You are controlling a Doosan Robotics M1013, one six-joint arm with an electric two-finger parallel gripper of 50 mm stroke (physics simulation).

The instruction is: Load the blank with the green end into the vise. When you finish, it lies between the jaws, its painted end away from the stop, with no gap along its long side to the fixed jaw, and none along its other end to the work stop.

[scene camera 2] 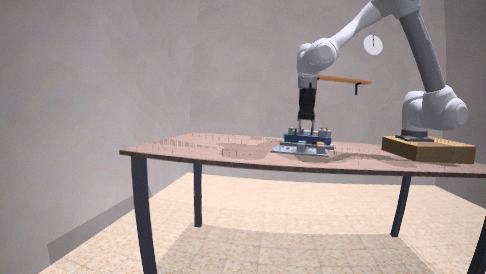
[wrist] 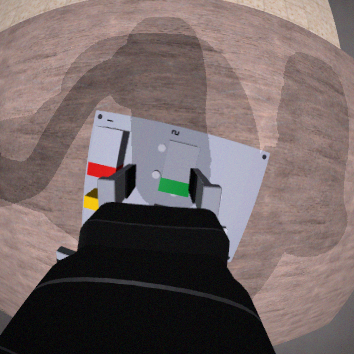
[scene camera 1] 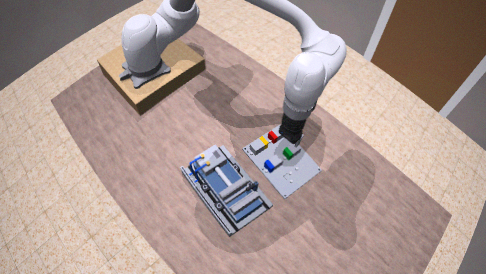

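The blank with the green end (scene camera 1: 288,153) (scene camera 2: 302,143) (wrist: 180,161) lies on the grey plate (scene camera 1: 305,181) (wrist: 245,170), its green end towards the gripper body in the wrist view. My gripper (scene camera 1: 292,142) (scene camera 2: 306,131) (wrist: 162,177) is open and empty, above the plate. In the wrist view the blank shows between the fingers, nearer the right one. The vise (scene camera 1: 234,187) (scene camera 2: 295,137) stands beside the plate, with an open space between its two pale jaws. A small dark work stop (scene camera 1: 254,186) sits at the jaws' end. The gripper hides part of the plate.
Blanks with a red end (scene camera 1: 272,136) (wrist: 101,170), a yellow end (scene camera 1: 259,145) (wrist: 91,201) and a blue end (scene camera 1: 270,165) lie on the same plate. Blue hoses (scene camera 1: 196,161) rise at the vise's far end. The arm's base stands on a wooden block (scene camera 1: 170,82) (scene camera 2: 435,150).
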